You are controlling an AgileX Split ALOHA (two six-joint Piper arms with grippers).
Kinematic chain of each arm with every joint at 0, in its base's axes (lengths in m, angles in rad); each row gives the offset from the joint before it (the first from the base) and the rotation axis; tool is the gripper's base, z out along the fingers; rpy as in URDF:
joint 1: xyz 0 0 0.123 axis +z
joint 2: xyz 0 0 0 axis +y
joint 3: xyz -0.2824 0 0.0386 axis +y
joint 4: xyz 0.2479 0 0.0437 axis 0.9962 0 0.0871
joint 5: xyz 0 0 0 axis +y
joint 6: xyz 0.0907 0 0.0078 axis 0.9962 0 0.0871
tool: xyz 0 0 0 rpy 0 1.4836 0
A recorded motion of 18 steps. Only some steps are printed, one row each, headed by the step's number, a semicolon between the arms.
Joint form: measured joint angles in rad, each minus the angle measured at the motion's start. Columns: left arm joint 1, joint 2, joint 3, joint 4, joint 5, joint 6; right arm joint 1, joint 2, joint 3, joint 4, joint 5, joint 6.
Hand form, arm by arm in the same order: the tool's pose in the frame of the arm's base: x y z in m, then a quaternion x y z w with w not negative. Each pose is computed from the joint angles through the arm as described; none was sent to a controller.
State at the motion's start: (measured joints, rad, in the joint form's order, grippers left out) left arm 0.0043 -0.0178 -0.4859 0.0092 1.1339 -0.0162; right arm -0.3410 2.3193 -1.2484 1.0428 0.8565 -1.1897
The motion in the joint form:
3: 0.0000 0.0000 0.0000 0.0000 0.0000 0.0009; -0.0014 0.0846 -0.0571 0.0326 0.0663 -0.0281
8: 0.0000 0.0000 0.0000 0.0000 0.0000 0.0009; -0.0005 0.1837 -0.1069 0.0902 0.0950 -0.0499
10: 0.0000 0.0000 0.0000 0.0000 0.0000 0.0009; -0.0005 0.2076 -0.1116 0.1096 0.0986 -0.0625
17: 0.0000 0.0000 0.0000 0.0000 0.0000 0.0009; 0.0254 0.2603 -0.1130 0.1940 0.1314 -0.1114
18: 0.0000 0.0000 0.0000 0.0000 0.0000 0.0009; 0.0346 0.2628 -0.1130 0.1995 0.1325 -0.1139
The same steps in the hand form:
3: -0.0092 0.0007 0.2673 -0.00889 0.87078 0.00188 0.49159; 0.3855 -0.0696 0.0187 -0.01588 0.92526 0.35491 0.13295
8: -0.0092 0.0007 0.2673 -0.00889 0.87078 0.00188 0.49159; 0.3897 -0.0672 -0.0091 0.00256 0.91518 0.38324 0.12474
10: -0.0092 0.0007 0.2673 -0.00889 0.87078 0.00188 0.49159; 0.3890 -0.0661 -0.0170 0.00798 0.91257 0.38988 0.12307
17: -0.0092 0.0007 0.2673 -0.00889 0.87078 0.00188 0.49159; 0.3882 -0.0511 -0.0326 0.01499 0.89837 0.42164 0.12218
18: -0.0092 0.0007 0.2673 -0.00889 0.87078 0.00188 0.49159; 0.3886 -0.0474 -0.0333 0.01238 0.89768 0.42355 0.12093

